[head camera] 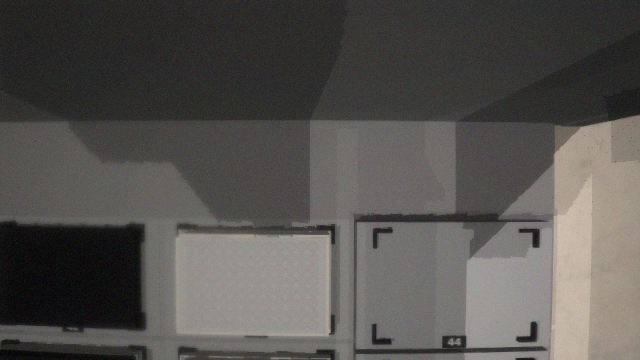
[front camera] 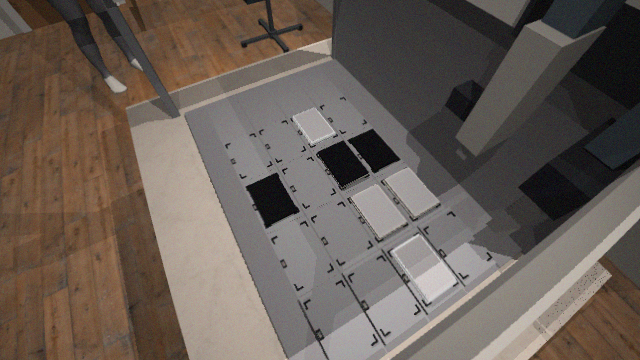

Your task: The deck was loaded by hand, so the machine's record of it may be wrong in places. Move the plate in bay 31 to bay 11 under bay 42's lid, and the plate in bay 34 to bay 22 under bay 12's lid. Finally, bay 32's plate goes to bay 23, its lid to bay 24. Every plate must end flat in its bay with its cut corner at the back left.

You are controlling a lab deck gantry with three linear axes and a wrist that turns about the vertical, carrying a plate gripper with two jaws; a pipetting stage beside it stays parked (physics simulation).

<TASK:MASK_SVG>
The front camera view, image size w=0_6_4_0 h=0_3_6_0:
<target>my gripper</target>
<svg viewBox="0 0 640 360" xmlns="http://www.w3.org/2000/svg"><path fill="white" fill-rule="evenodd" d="M617 120L610 118L546 163L518 187L524 195L487 222L486 225L501 240L544 213L555 221L591 201L640 158L640 153L638 153L617 168L611 169L584 148L584 146Z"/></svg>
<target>black lid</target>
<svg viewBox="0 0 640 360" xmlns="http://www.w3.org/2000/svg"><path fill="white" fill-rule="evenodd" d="M277 173L247 186L267 227L298 211Z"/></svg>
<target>black lid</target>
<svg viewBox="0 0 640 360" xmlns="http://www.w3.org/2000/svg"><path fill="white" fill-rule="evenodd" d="M371 129L349 139L349 141L375 172L399 160L399 157L374 129Z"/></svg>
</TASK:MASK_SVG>
